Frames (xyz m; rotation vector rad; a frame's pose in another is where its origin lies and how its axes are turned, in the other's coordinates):
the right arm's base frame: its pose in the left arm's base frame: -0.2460 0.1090 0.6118 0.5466 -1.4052 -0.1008
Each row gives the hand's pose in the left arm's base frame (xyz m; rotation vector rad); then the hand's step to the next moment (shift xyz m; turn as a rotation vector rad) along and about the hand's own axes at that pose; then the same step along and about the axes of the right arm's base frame.
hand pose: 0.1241 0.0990 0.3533 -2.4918 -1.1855 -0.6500
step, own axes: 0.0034 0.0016 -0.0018 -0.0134 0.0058 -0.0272
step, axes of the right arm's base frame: 0.0032 0.0010 -0.0025 0.0218 -0.0123 0.0181
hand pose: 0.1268 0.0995 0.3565 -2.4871 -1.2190 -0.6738
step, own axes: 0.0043 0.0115 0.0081 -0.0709 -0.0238 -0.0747
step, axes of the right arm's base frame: -0.0020 -0.0060 -0.0133 0.0359 -0.0269 0.0957
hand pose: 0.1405 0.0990 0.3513 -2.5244 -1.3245 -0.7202
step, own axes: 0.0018 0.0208 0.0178 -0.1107 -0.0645 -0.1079
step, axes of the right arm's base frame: -0.0064 -0.0148 -0.0222 0.0371 -0.0241 0.1616
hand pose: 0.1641 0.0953 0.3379 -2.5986 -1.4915 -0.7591
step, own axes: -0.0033 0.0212 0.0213 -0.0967 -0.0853 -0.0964
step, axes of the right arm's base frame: -0.0070 -0.0198 -0.0218 0.0189 -0.0035 0.1599
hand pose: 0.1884 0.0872 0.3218 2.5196 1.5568 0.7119
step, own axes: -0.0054 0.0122 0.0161 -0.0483 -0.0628 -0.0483
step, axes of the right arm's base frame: -0.0053 -0.0158 -0.0127 -0.0030 0.0081 0.0924
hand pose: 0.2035 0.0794 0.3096 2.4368 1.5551 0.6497
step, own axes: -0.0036 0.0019 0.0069 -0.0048 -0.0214 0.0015
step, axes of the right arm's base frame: -0.0038 -0.0066 -0.0026 -0.0150 0.0047 0.0154
